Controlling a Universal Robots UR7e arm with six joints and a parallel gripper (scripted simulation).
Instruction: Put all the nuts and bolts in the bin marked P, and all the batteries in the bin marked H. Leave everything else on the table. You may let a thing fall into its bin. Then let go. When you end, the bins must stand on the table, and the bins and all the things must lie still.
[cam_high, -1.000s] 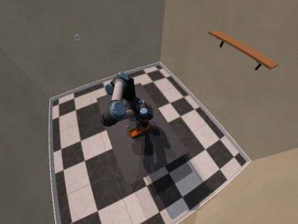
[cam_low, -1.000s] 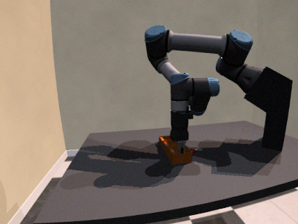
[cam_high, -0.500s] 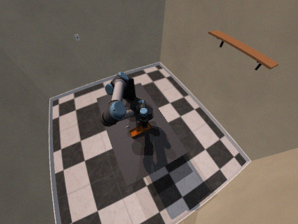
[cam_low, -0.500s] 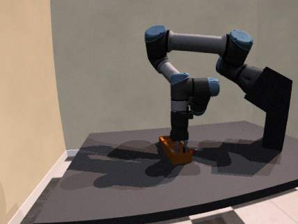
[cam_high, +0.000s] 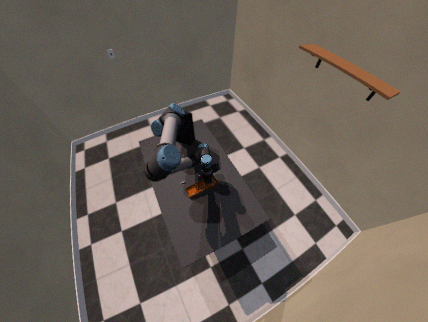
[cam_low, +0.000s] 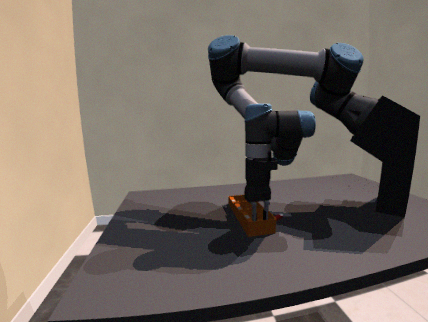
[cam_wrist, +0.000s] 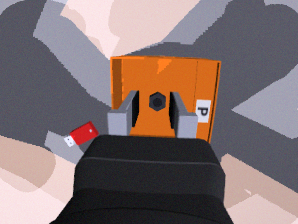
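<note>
The dark nut is 30 mm below my hand. Also, from my hand: red battery 20 mm behind, 90 mm to the right, 30 mm below; orange battery 10 mm behind, 80 mm to the right, 20 mm below; orange three-compartment bin 80 mm to the right, 20 mm below.
</note>
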